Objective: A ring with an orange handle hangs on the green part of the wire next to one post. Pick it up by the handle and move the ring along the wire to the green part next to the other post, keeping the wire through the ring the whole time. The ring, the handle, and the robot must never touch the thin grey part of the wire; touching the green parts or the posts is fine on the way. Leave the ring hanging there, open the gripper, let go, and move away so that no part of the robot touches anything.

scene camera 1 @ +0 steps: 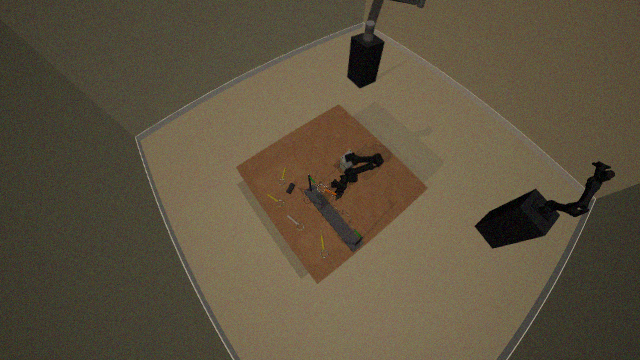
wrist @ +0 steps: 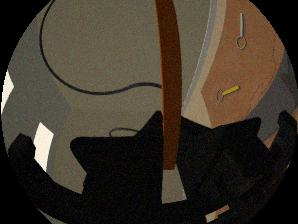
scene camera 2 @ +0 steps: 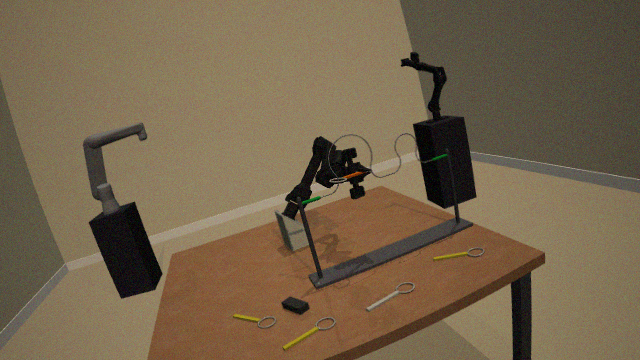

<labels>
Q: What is my gripper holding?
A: A ring.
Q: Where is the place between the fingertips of my gripper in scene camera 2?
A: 370,171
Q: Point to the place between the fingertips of my gripper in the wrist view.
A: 161,115
</labels>
